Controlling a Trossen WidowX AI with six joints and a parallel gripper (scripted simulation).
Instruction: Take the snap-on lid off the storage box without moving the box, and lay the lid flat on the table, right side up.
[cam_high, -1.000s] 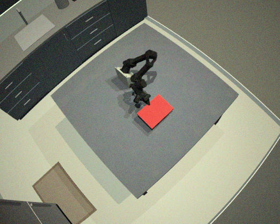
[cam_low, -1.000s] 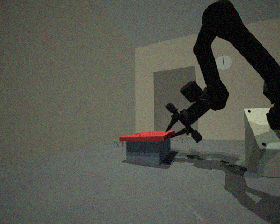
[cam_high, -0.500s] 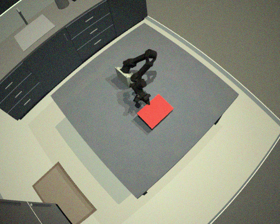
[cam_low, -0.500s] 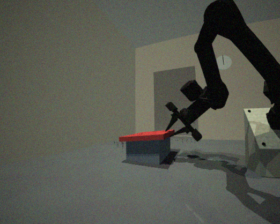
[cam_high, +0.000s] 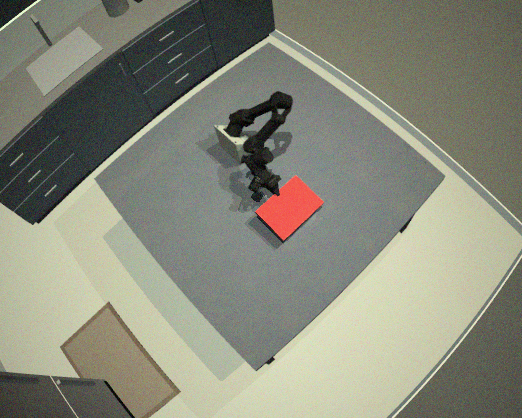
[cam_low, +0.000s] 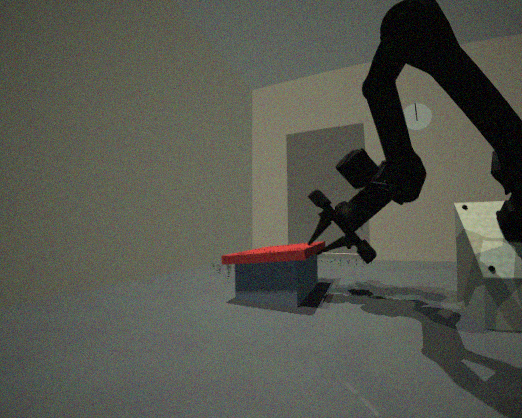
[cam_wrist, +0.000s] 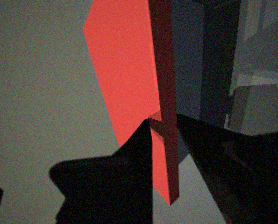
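My gripper tip is 8 cm short of the red lid. The rest, counted from my gripper tip: grey-blue storage box (8 cm ahead, 5 cm below).
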